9 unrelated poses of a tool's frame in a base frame.
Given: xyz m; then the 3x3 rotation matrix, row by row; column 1 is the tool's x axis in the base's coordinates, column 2 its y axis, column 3 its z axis. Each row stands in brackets.
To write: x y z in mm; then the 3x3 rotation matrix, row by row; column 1 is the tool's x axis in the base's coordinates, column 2 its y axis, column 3 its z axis. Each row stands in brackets. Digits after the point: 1 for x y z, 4 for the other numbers.
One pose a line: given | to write
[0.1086 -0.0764 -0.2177], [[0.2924 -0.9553 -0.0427], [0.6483 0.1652 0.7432], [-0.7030 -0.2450 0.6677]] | [108.6 -76.4 -217.7], [[0.2924 -0.9553 -0.0427], [0.6483 0.1652 0.7432], [-0.7030 -0.2450 0.6677]]
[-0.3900 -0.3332 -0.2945], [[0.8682 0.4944 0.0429], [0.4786 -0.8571 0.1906], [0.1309 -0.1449 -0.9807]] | [-390.0 -333.2 -294.5], [[0.8682 0.4944 0.0429], [0.4786 -0.8571 0.1906], [0.1309 -0.1449 -0.9807]]
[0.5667 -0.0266 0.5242], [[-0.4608 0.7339 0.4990], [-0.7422 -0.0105 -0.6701], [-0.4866 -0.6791 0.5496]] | [566.7 -26.6 524.2], [[-0.4608 0.7339 0.4990], [-0.7422 -0.0105 -0.6701], [-0.4866 -0.6791 0.5496]]
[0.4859 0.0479 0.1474], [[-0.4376 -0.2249 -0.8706], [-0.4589 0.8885 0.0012], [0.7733 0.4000 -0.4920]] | [485.9 47.9 147.4], [[-0.4376 -0.2249 -0.8706], [-0.4589 0.8885 0.0012], [0.7733 0.4000 -0.4920]]
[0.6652 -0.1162 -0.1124], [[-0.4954 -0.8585 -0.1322], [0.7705 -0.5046 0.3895], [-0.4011 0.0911 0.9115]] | [665.2 -116.2 -112.4], [[-0.4954 -0.8585 -0.1322], [0.7705 -0.5046 0.3895], [-0.4011 0.0911 0.9115]]
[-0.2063 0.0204 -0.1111], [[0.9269 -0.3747 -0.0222], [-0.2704 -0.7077 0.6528], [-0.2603 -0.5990 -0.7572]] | [-206.3 20.4 -111.1], [[0.9269 -0.3747 -0.0222], [-0.2704 -0.7077 0.6528], [-0.2603 -0.5990 -0.7572]]
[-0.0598 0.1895 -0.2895], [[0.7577 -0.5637 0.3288], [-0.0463 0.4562 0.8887], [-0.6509 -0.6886 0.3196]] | [-59.8 189.5 -289.5], [[0.7577 -0.5637 0.3288], [-0.0463 0.4562 0.8887], [-0.6509 -0.6886 0.3196]]
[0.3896 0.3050 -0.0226], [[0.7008 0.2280 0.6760], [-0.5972 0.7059 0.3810], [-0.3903 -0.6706 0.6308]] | [389.6 305.0 -22.6], [[0.7008 0.2280 0.6760], [-0.5972 0.7059 0.3810], [-0.3903 -0.6706 0.6308]]
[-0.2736 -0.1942 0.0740], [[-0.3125 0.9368 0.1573], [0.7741 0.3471 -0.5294], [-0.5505 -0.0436 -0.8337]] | [-273.6 -194.2 74.0], [[-0.3125 0.9368 0.1573], [0.7741 0.3471 -0.5294], [-0.5505 -0.0436 -0.8337]]
